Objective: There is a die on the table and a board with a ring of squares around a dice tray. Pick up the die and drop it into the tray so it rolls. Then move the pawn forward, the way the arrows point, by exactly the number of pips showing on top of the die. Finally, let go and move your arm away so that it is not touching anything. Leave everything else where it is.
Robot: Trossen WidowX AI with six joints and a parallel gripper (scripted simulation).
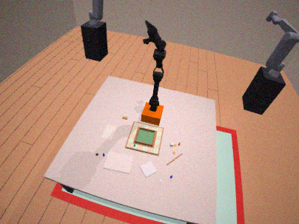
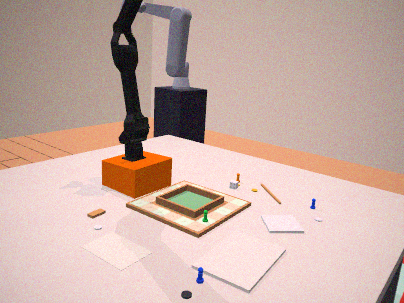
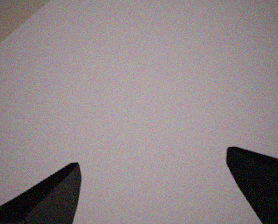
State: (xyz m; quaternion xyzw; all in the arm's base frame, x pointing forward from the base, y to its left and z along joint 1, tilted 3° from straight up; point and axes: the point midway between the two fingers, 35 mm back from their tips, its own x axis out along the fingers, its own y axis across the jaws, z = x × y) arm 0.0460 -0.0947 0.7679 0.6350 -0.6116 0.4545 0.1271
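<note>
Now: the white die 260 mm ahead of my gripper tip, 400 mm to the left of it and 880 mm below it. Also, from my gripper tip: green dice tray: 270 mm ahead, 160 mm to the left, 880 mm below; green pawn: 390 mm ahead, 100 mm to the left, 860 mm below; small wooden block: 130 mm ahead, 90 mm to the right, 880 mm below.
</note>
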